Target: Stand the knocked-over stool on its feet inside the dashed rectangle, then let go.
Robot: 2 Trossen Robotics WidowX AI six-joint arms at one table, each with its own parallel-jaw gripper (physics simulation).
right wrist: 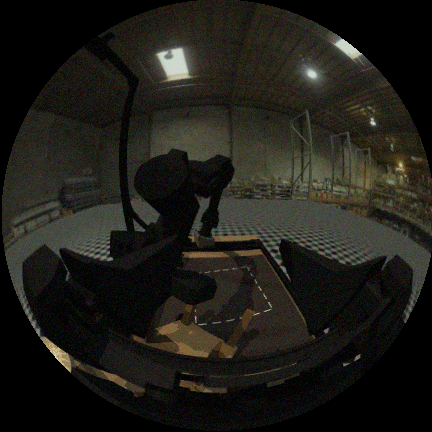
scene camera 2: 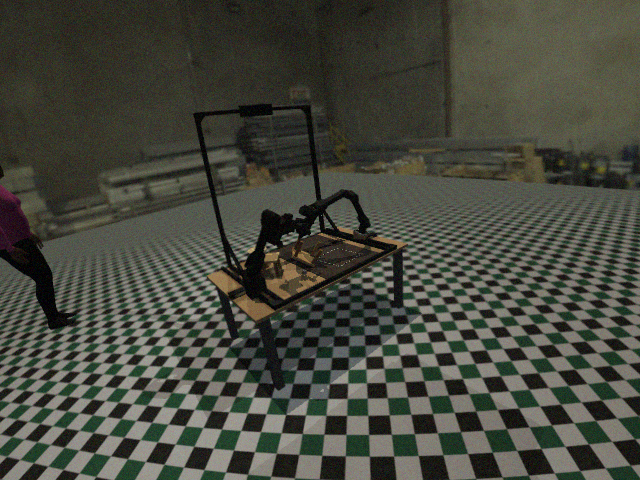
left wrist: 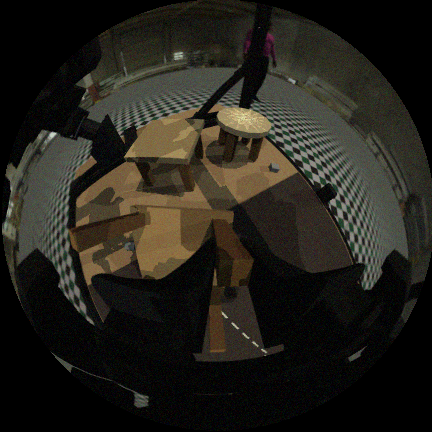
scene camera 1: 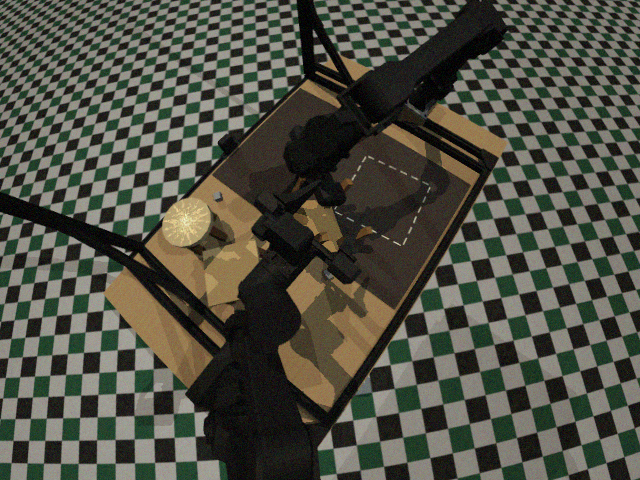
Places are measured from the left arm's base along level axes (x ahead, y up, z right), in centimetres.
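Where they show: left gripper, fingertip midpoint: (scene camera 2: 298, 238) (left wrist: 227, 242) (scene camera 1: 297, 189); right gripper, fingertip midpoint: (right wrist: 230, 243) (scene camera 2: 305, 221) (scene camera 1: 342, 197); left arm's base, link origin: (right wrist: 203, 234) (scene camera 2: 361, 231) (scene camera 1: 417, 100); right arm's base, link origin: (scene camera 2: 252, 274) (left wrist: 97, 131) (scene camera 1: 230, 394).
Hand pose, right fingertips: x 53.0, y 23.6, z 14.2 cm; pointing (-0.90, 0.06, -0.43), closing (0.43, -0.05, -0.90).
Things, the pixels of their top centre, and the offset from my right fingertips. Level surfaces: height alone.
- square-topped stool, top centre: (left wrist: 164, 133) (scene camera 1: 232, 271) (scene camera 2: 267, 256) dx +15.3, dy -19.4, dz +21.6 cm
- round stool, top centre: (left wrist: 244, 117) (scene camera 1: 185, 221) dx +6.5, dy -19.5, dz +38.5 cm
- dark mat, surface height: dy -30.3 cm
The knocked-over stool (scene camera 1: 323, 219) (scene camera 2: 305, 256) (left wrist: 160, 242) (right wrist: 187, 340) has a pale square seat and brown legs. It is tilted, its legs pointing toward the dashed rectangle (scene camera 1: 398, 170) (left wrist: 239, 327) (right wrist: 259, 288); the seat is outside the outline and one leg end shows over its near side. Whether it touches the table is unclear. My left gripper (scene camera 1: 314, 195) (left wrist: 227, 242) is shut on one leg of this stool. My right gripper (scene camera 1: 333, 219) (left wrist: 120, 142) (right wrist: 230, 243) is open and empty, over the stool in scene camera 1, its fingers partly hiding it.
A square-topped stool (scene camera 1: 232, 268) (left wrist: 165, 140) and a round stool (scene camera 1: 186, 222) (left wrist: 243, 121) stand upright at the left in scene camera 1. Small grey blocks (scene camera 1: 217, 196) (scene camera 1: 328, 274) lie on the table. A dark mat (scene camera 1: 403, 279) carries the outline. The two grippers are close together.
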